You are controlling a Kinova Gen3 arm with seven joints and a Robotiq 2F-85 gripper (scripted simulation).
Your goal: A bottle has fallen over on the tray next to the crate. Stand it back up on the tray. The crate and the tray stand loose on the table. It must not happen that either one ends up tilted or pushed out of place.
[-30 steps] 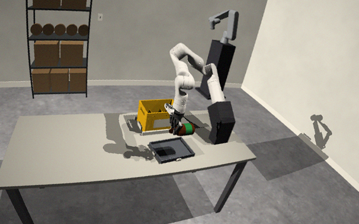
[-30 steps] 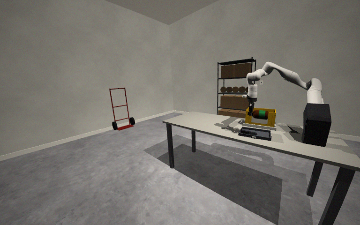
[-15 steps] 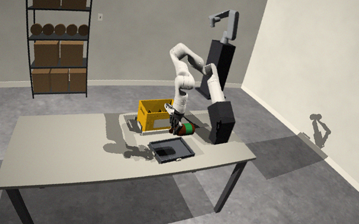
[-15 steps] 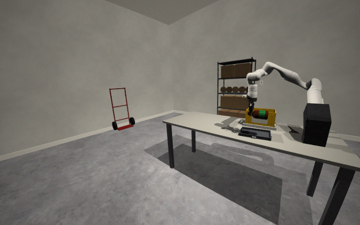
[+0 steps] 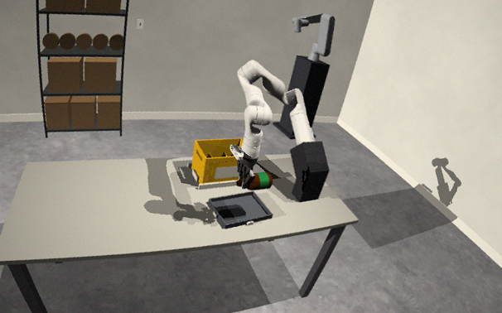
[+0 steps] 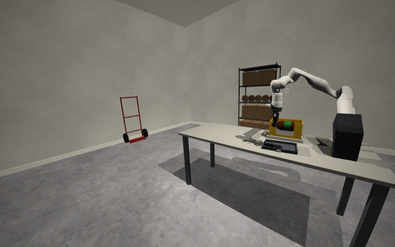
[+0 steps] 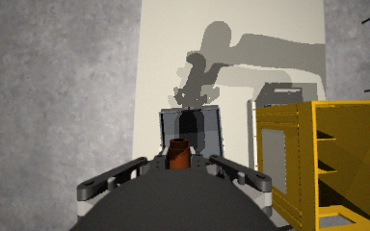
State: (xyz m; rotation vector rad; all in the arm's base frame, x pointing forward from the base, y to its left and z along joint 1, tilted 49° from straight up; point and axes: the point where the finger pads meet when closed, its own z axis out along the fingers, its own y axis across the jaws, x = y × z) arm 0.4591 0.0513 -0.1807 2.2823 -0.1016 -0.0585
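My gripper is now 5 cm past the bottle. Also, from my hand: yellow crate 7 cm behind, 33 cm to the right, 12 cm below; tray 5 cm behind, 4 cm to the right, 19 cm below.
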